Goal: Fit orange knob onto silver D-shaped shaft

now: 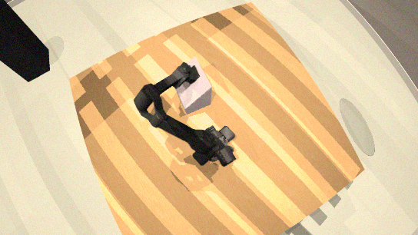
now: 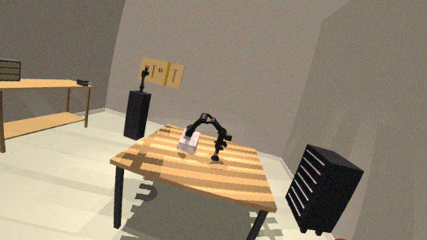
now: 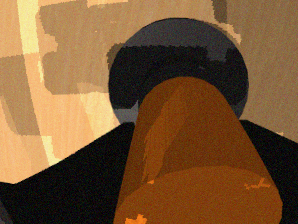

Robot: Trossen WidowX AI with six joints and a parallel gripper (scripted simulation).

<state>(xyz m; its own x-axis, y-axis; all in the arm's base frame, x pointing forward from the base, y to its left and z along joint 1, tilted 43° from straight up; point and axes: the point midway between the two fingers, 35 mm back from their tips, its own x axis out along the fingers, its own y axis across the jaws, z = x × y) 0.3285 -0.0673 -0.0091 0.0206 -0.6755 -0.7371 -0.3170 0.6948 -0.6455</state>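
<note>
My gripper tip is 3 cm below the orange knob. Round my gripper tip: dark round pedestal (4 cm below).
</note>
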